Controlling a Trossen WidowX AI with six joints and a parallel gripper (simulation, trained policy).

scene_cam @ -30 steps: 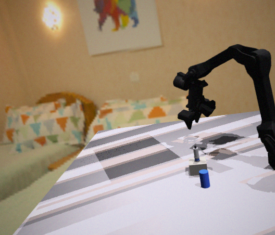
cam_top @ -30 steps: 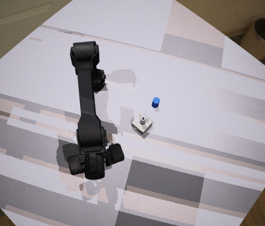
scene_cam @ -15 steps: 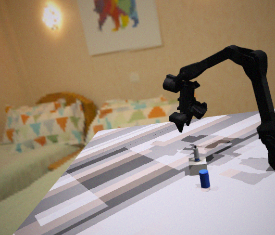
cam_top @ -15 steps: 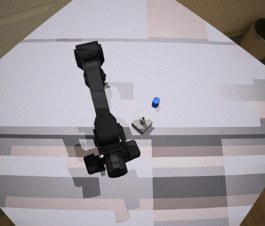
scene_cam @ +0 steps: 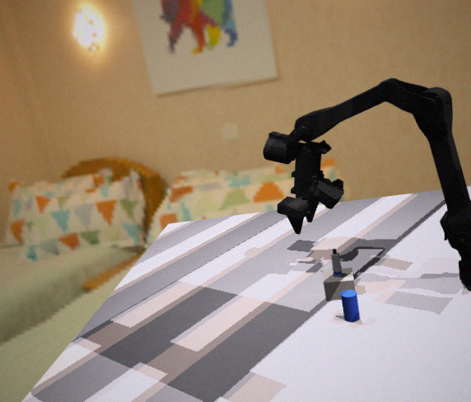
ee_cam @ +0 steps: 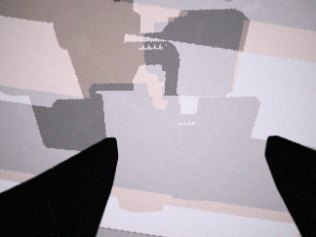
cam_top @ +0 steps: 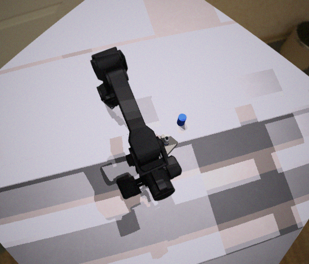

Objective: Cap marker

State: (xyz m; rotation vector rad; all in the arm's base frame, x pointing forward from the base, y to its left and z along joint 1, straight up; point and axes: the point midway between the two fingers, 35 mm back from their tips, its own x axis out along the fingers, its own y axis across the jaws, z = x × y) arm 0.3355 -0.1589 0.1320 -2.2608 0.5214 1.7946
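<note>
The blue cap is 270 mm to the left of my gripper tip, 80 mm behind it and 70 mm below it. The rest, counted from my gripper tip: holder block (160 mm to the left, 80 mm below, 70 mm behind).
</note>
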